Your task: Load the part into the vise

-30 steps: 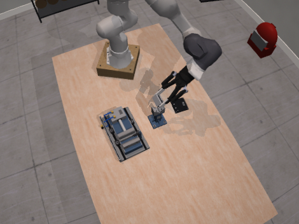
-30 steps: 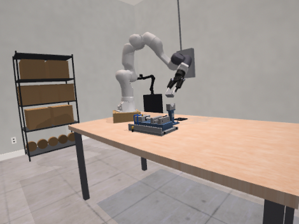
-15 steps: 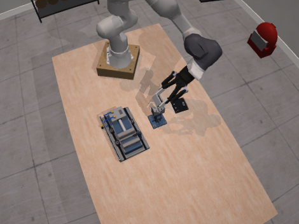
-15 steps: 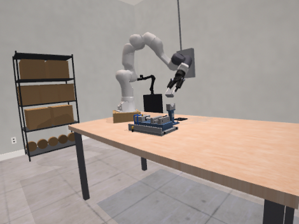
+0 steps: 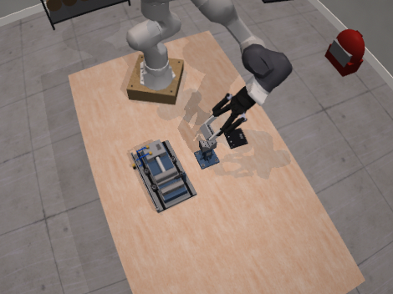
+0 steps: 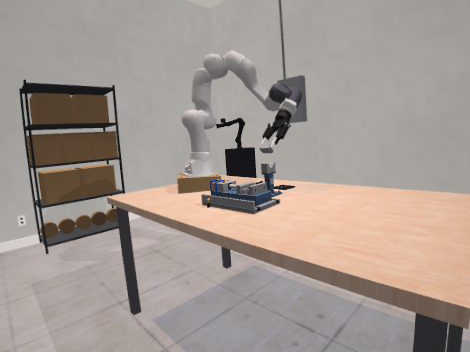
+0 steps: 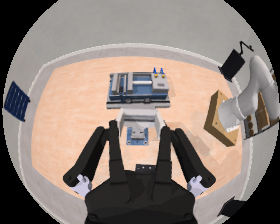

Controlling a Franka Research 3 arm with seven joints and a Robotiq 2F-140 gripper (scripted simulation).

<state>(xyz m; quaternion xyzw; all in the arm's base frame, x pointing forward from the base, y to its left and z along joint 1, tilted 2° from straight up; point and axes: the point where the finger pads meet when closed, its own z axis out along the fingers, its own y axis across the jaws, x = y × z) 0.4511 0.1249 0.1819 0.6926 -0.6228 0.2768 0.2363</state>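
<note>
The part is 10 mm to the right of my hand and 10 mm below it. Round my hand: vise 230 mm to the right, 210 mm below, 30 mm ahead; black infeed plate 250 mm below, 150 mm to the left, 50 mm behind.
</note>
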